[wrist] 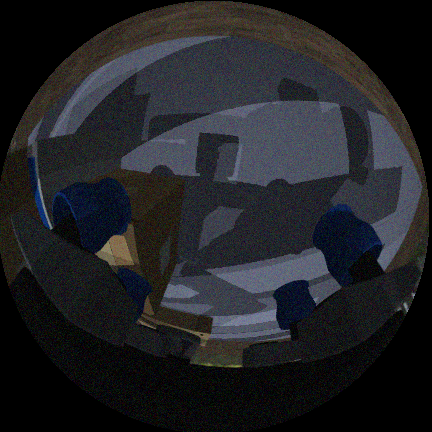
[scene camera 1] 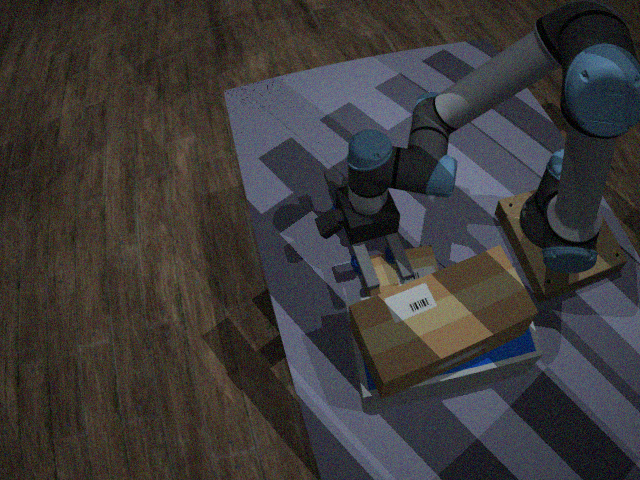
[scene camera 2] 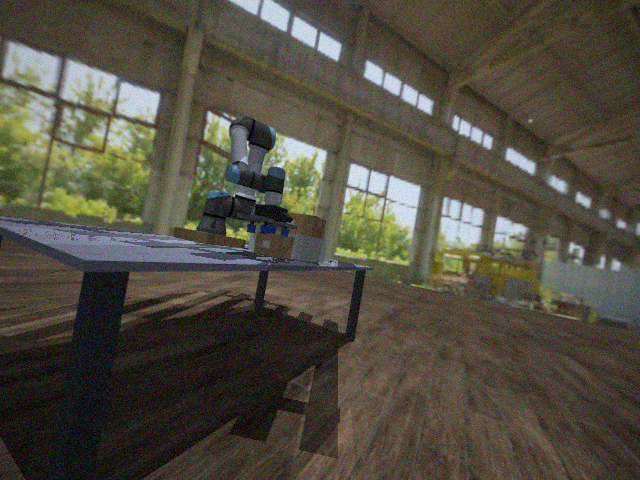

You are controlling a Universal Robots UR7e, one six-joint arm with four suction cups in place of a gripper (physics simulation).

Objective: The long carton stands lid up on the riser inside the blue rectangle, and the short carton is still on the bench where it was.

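Where they show: end effector, tool point: [wrist: 221, 260] [scene camera 2: 268, 235]; arm's base, origin of the base link: [wrist: 178, 333] [scene camera 2: 211, 233].
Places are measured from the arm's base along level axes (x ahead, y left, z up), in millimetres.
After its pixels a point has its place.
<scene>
The long carton [scene camera 1: 449, 315] @[x 408, y 125, z 171 mm] [scene camera 2: 310, 224] @[x 536, y 24, z 125 mm] lies on the grey riser [scene camera 1: 444, 388] @[x 439, y 205, z 6 mm] [scene camera 2: 310, 248] @[x 554, y 32, z 11 mm], turned askew to the blue rectangle [scene camera 1: 511, 345] @[x 297, y 213, z 68 mm]. Its barcode label faces up, and its near left corner reaches past the blue to the riser's edge. The short carton [scene camera 1: 427, 255] @[x 332, y -51, z 50 mm] [scene camera 2: 273, 245] @[x 425, y -105, z -2 mm] [wrist: 158, 232] @[x 424, y -105, z 15 mm] stands on the bench behind the riser, partly hidden by the long carton and the gripper. My gripper [scene camera 1: 382, 266] [scene camera 2: 268, 229] [wrist: 217, 265] @[x 419, y -159, z 40 mm] is low over it, off to one side. Its left cups in the wrist view rest on the short carton's top; the right cups overhang the bench.
The arm's wooden base plate [scene camera 1: 568, 284] @[x 56, y 155, z -6 mm] [scene camera 2: 186, 236] @[x -75, y -86, z -35 mm] is on the bench [scene camera 1: 289, 111] @[x 372, y -689, z -52 mm] [scene camera 2: 103, 253] @[x 439, y -821, z -52 mm], to the right of the cartons in the first scene view. The bench's long left edge runs close beside the gripper and the riser. Strong shadows cross the bench.
</scene>
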